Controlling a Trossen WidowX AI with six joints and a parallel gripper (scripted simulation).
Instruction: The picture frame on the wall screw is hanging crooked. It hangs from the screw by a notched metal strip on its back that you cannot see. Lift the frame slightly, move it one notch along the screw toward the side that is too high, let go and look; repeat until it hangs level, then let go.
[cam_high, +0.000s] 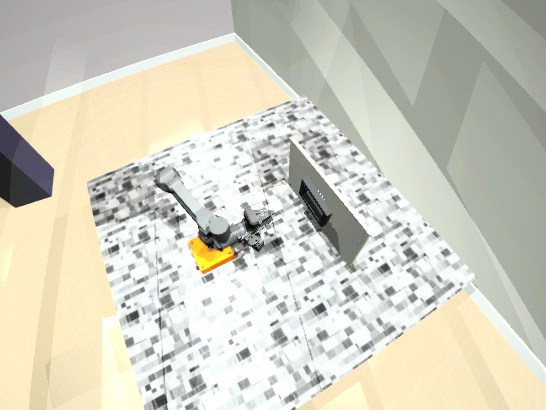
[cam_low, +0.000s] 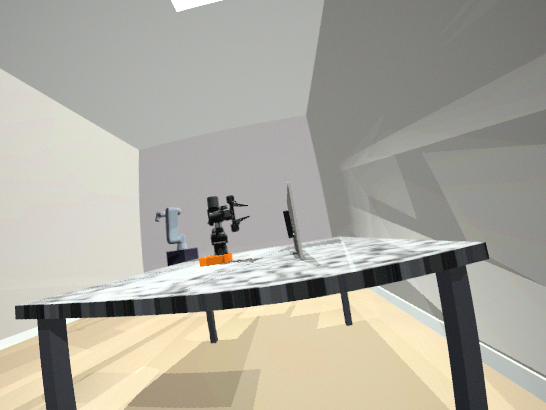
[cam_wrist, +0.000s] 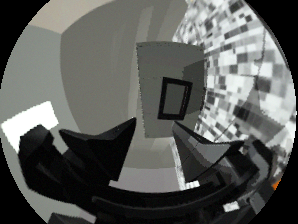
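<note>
The picture frame is 190 mm ahead of my gripper tip, 50 mm to the left of it and 90 mm below it. Also, from my gripper tip: wall panel 200 mm ahead, 40 mm to the left, 100 mm below.
</note>
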